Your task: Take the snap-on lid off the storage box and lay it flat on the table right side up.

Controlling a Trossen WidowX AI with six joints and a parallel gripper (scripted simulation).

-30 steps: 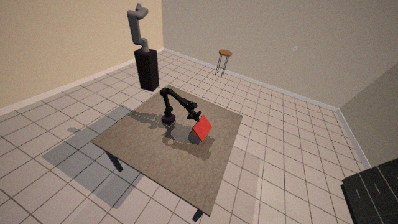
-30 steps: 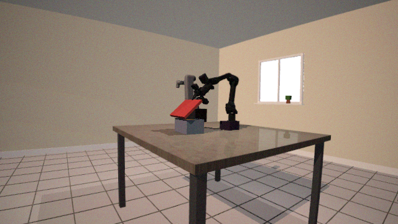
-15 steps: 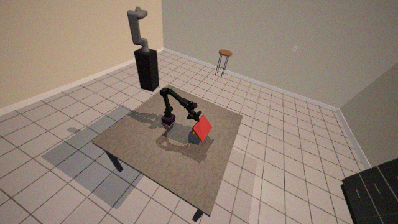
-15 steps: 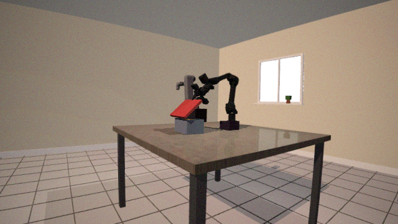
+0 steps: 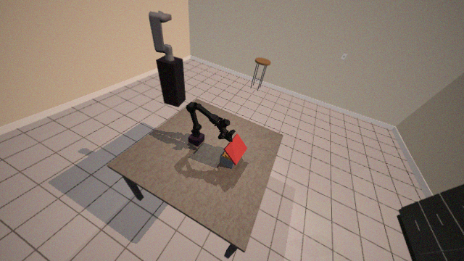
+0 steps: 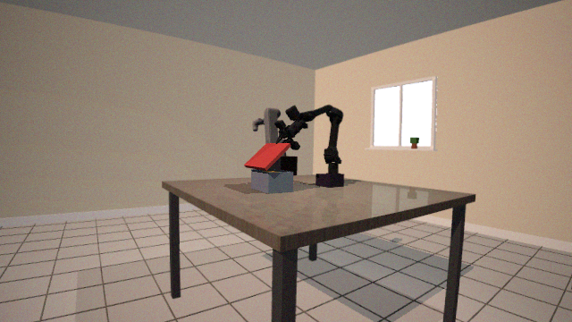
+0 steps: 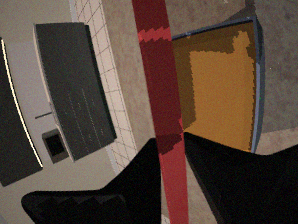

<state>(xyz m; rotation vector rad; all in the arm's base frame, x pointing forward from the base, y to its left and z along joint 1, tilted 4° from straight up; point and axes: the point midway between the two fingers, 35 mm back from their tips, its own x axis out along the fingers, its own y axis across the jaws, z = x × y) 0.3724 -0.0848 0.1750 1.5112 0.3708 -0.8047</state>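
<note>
The red lid is 60 mm ahead of my gripper tip, 50 mm below it and 20 mm to the right of it. Round my gripper tip: grey-blue storage box: 180 mm below, 30 mm ahead, 10 mm to the right.
</note>
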